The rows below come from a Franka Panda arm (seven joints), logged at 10 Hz.
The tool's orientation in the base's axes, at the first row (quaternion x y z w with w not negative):
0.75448 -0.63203 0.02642 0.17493
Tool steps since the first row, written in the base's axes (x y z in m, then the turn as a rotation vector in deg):
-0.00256 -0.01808 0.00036 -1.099 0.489 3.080
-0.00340 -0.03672 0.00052 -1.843 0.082 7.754
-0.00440 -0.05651 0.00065 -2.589 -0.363 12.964
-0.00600 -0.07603 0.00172 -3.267 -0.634 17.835
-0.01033 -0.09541 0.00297 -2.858 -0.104 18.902
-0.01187 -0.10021 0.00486 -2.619 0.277 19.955
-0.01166 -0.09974 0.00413 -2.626 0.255 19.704
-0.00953 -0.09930 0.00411 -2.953 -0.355 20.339
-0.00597 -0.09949 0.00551 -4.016 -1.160 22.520
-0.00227 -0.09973 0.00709 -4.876 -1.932 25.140
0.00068 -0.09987 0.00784 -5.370 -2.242 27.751
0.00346 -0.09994 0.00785 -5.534 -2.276 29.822
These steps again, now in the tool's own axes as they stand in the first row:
0.01666 0.00508 0.00550 0.123 1.700 -2.833
0.03414 0.00853 0.01105 1.578 3.551 -6.959
0.05266 0.01229 0.01699 3.209 5.533 -11.575
0.07106 0.01681 0.02208 4.601 7.347 -15.938
0.08882 0.02398 0.02746 4.461 7.125 -17.170
0.09354 0.02657 0.02739 4.423 7.084 -18.314
0.09295 0.02613 0.02790 4.377 7.036 -18.070
0.09296 0.02401 0.02740 5.054 7.583 -18.425
0.09421 0.02094 0.02550 6.171 9.222 -20.037
0.09559 0.01777 0.02342 7.412 10.762 -22.108
0.09651 0.01512 0.02222 8.288 11.883 -24.374
0.09713 0.01246 0.02173 8.828 12.523 -26.275

